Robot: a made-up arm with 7 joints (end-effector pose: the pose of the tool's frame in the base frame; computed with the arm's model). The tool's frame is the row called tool. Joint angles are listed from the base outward.
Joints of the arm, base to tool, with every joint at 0 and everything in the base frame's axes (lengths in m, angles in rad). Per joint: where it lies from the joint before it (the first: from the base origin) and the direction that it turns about. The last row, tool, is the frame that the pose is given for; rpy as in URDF.
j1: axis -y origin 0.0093 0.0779 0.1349
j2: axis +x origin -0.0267 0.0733 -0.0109
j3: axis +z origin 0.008 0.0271 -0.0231
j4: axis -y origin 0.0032 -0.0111 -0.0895
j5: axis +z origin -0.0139 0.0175 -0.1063
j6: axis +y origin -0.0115 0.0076 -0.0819
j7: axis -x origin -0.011 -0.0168 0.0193
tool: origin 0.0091 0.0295 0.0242 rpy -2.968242 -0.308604 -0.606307
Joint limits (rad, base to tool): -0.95..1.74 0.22..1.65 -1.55..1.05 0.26..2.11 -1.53..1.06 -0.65..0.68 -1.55..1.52
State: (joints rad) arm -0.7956 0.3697 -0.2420 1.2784 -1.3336 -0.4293 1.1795
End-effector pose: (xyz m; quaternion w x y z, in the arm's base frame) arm 0.0135 0.2162 -0.0948 0.5006 0.2370 -0.8319 0.0341
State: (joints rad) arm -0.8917 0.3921 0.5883 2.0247 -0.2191 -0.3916 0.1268
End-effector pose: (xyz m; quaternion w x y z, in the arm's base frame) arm 0.0444 0.3134 0.0454 0.3950 -0.3942 0.5276 -0.6405
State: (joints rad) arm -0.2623 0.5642 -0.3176 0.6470 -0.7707 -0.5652 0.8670
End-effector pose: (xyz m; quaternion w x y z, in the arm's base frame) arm 0.0438 0.3183 -0.0950 0.3468 0.4592 -0.7929 0.2002
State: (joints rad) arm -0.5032 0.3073 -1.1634 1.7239 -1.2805 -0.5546 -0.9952
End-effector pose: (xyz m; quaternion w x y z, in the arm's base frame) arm 0.0014 0.1033 -0.0461 0.0603 -0.0735 0.2783 -0.9558
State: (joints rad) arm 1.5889 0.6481 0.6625 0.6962 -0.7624 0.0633 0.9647
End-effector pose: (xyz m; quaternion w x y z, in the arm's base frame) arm 0.1451 0.4039 0.1877 0.4042 -0.3898 0.2478 -0.7895
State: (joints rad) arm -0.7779 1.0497 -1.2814 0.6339 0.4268 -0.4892 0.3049
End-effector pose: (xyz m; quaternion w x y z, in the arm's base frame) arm -0.0958 0.3757 0.0069 0.3056 0.6994 -0.6460 0.0121
